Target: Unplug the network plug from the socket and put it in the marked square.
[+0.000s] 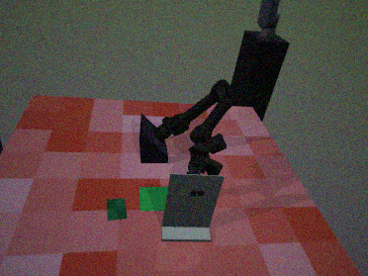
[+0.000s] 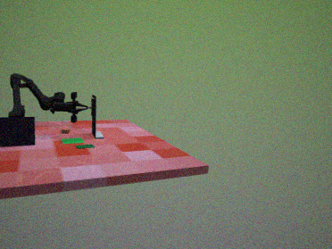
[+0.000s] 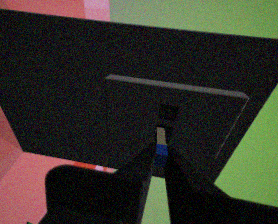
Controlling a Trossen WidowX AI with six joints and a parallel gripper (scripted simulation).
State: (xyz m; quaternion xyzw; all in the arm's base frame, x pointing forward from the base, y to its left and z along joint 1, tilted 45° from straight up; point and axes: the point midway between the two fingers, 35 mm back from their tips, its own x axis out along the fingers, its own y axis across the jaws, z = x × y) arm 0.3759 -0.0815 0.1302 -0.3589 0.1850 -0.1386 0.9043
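Now: gripper tip 12 cm past the bright green square, 9 cm to the left of it and 18 cm above it. Also, from my gripper tip: blue network plug (right at my gripper tip); upright dark panel (4 cm ahead, 1 cm to the right, 7 cm below).
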